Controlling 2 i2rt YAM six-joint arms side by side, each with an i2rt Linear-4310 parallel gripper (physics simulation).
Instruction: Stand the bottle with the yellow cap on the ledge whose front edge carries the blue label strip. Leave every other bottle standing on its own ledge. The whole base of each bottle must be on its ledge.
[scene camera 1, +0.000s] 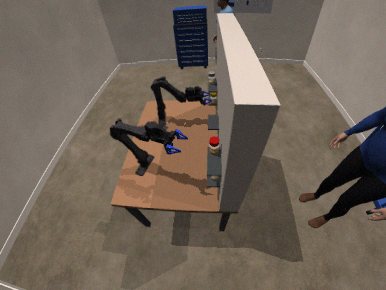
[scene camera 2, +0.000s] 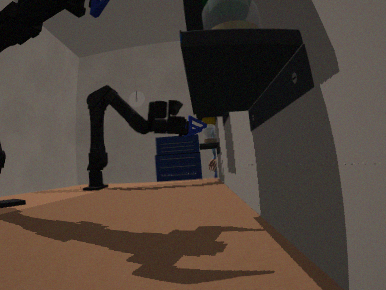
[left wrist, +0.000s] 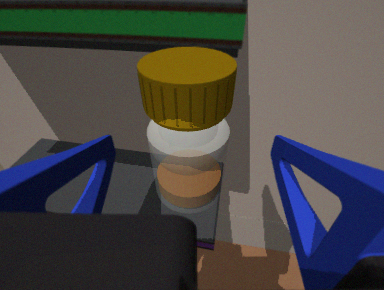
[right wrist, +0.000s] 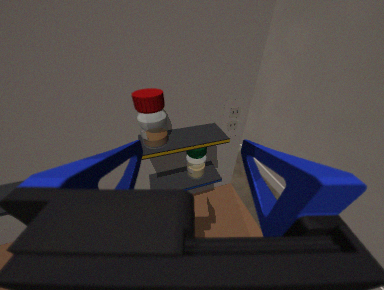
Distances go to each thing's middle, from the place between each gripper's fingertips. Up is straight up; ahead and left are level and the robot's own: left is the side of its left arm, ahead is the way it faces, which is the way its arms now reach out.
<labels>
My left hand is 2 cm short of the yellow-capped bottle (left wrist: 187, 92), 1 cm to the right of it and 1 cm above it. From my left hand the other things lie so: red-capped bottle (right wrist: 152, 119): 6 cm ahead, 66 cm to the right, 13 cm above; then purple-strip ledge (left wrist: 132, 190): 1 cm ahead, 8 cm to the left, 7 cm below; then yellow-strip ledge (right wrist: 195, 135): 7 cm ahead, 72 cm to the right, 7 cm above.
My right hand is 16 cm short of the red-capped bottle, 5 cm above it and 4 cm to the right of it. Round my right hand: blue-strip ledge (scene camera 2: 227, 70): 25 cm below, 17 cm ahead, 2 cm to the right; then yellow-capped bottle: 71 cm to the left, 19 cm below, 12 cm ahead; then yellow-strip ledge: 17 cm ahead, 11 cm below, 2 cm to the right.
</labels>
